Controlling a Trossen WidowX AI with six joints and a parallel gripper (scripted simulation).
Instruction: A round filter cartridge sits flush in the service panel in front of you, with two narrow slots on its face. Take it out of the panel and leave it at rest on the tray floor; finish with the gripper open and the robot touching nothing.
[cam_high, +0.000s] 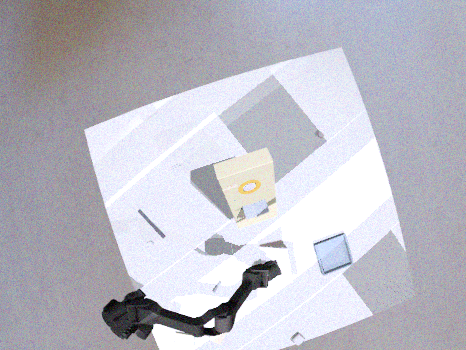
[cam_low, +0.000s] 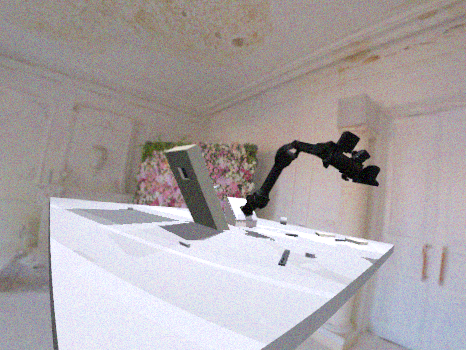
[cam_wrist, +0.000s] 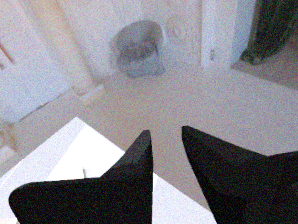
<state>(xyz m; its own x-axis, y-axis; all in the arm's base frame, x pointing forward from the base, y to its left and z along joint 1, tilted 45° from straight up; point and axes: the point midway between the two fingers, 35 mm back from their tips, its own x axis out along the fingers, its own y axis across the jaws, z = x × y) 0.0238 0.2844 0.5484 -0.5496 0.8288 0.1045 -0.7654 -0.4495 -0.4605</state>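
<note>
My gripper tip is now 34 cm short of the round filter cartridge, 64 cm to the left of it and 2 cm above it. The rest, counted from my gripper tip: cream service panel: 29 cm ahead, 64 cm to the right, 9 cm below; then blue-grey square tray: 12 cm behind, 88 cm to the right, 25 cm below.
</note>
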